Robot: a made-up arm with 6 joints. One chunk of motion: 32 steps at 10 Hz.
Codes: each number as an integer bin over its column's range. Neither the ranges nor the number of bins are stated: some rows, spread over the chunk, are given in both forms.
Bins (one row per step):
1: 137 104 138 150 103 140
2: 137 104 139 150 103 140
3: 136 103 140 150 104 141
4: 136 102 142 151 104 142
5: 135 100 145 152 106 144
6: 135 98 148 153 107 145
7: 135 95 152 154 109 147
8: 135 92 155 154 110 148
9: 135 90 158 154 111 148
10: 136 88 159 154 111 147
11: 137 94 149 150 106 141
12: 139 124 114 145 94 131
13: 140 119 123 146 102 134
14: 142 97 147 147 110 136
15: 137 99 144 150 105 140
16: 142 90 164 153 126 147
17: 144 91 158 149 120 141
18: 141 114 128 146 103 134
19: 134 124 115 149 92 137
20: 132 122 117 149 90 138
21: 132 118 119 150 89 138
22: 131 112 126 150 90 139
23: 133 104 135 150 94 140
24: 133 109 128 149 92 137
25: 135 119 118 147 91 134
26: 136 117 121 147 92 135
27: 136 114 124 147 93 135
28: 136 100 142 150 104 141
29: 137 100 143 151 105 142
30: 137 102 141 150 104 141
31: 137 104 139 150 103 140
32: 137 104 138 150 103 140
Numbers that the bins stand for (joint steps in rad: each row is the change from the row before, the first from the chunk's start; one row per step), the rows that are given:
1: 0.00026 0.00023 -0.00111 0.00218 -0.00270 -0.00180
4: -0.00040 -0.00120 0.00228 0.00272 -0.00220 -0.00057
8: -0.00106 -0.00834 0.01329 0.00434 0.00078 0.00312
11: 0.00026 -0.00691 0.00821 0.00218 -0.00121 -0.00119
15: 0.00026 -0.00334 0.00398 0.00218 -0.00171 -0.00180
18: 0.00289 0.00736 -0.00958 0.00001 -0.00270 -0.00550
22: -0.00369 0.00594 -0.01127 0.00218 -0.00918 -0.00242
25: -0.00106 0.01093 -0.01805 0.00055 -0.00868 -0.00550
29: 0.00026 -0.00263 0.00313 0.00272 -0.00171 -0.00057
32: 0.00026 0.00023 -0.00111 0.00218 -0.00270 -0.00180
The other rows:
2: 0.00026 0.00023 -0.00026 0.00218 -0.00270 -0.00180
3: -0.00040 -0.00049 0.00059 0.00218 -0.00220 -0.00119
5: -0.00106 -0.00263 0.00482 0.00326 -0.00121 0.00066
6: -0.00106 -0.00405 0.00736 0.00380 -0.00071 0.00127
7: -0.00106 -0.00620 0.01075 0.00434 0.00029 0.00251
9: -0.00106 -0.00976 0.01584 0.00434 0.00128 0.00312
10: -0.00040 -0.01119 0.01668 0.00434 0.00128 0.00251
12: 0.00158 0.01450 -0.02144 -0.00053 -0.00718 -0.00735
13: 0.00224 0.01093 -0.01381 0.00001 -0.00320 -0.00550
14: 0.00355 -0.00477 0.00652 0.00055 0.00078 -0.00427
16: 0.00355 -0.00976 0.02092 0.00380 0.00875 0.00251
17: 0.00487 -0.00905 0.01584 0.00164 0.00576 -0.00119
19: -0.00172 0.01450 -0.02059 0.00164 -0.00818 -0.00365
20: -0.00304 0.01307 -0.01889 0.00164 -0.00918 -0.00304
21: -0.00304 0.01022 -0.01720 0.00218 -0.00967 -0.00304
23: -0.00238 0.00023 -0.00365 0.00218 -0.00718 -0.00180
24: -0.00238 0.00380 -0.00958 0.00164 -0.00818 -0.00365
26: -0.00040 0.00951 -0.01551 0.00055 -0.00818 -0.00488
27: -0.00040 0.00736 -0.01296 0.00055 -0.00768 -0.00488
28: -0.00040 -0.00263 0.00228 0.00218 -0.00220 -0.00119
30: 0.00026 -0.00120 0.00144 0.00218 -0.00220 -0.00119
31: 0.00026 0.00023 -0.00026 0.00218 -0.00270 -0.00180

